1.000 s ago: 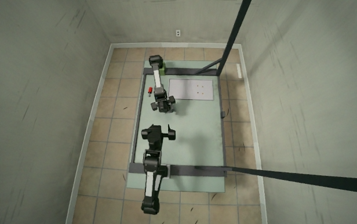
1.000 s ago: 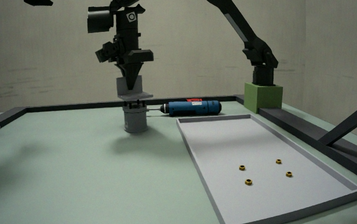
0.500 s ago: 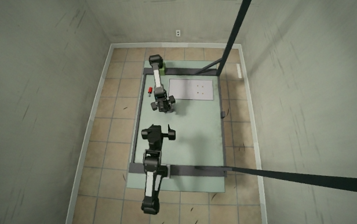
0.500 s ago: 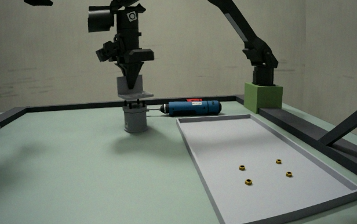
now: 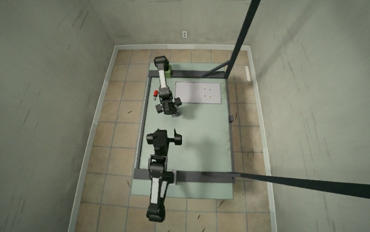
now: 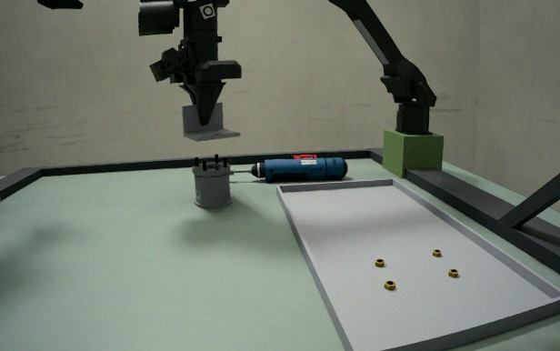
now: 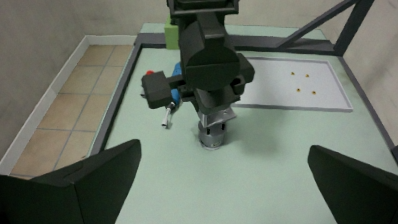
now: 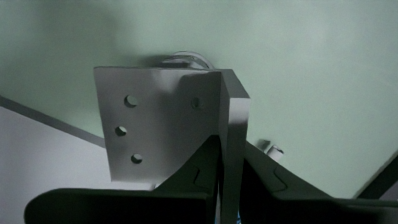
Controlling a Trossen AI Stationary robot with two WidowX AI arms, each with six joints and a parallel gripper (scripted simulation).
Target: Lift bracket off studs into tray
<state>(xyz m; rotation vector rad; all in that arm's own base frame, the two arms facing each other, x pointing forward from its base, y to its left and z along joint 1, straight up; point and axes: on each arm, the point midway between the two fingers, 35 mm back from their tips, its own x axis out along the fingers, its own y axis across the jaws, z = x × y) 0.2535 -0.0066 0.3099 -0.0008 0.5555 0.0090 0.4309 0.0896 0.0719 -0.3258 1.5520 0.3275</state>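
The tray lies 240 mm behind my right hand, 200 mm to the right of it and 150 mm below it. Round my right hand: grey L-shaped bracket 40 mm below, 30 mm behind, 10 mm to the right; grey joint module 120 mm below, 30 mm behind, 10 mm to the right; red-handled tool 200 mm to the right, 140 mm below, 140 mm ahead.
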